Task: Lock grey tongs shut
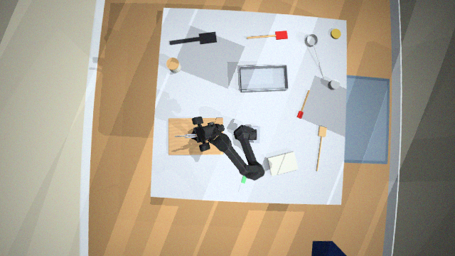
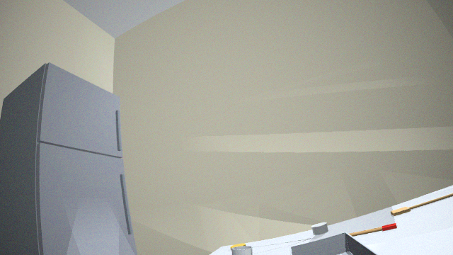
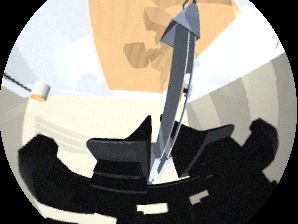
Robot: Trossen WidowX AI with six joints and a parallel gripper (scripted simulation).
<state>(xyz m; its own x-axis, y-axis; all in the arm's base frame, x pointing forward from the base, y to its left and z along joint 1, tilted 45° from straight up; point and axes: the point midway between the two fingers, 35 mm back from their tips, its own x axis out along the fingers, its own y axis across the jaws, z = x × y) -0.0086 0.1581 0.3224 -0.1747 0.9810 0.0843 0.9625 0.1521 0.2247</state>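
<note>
The wooden board lies 15 cm below my gripper tip. From my gripper tip the other things lie so: cream block 57 cm to the right, 18 cm behind, 15 cm below; green-handled tool 31 cm to the right, 30 cm behind, 15 cm below; roasting tin 44 cm to the right, 38 cm ahead, 13 cm below.
</note>
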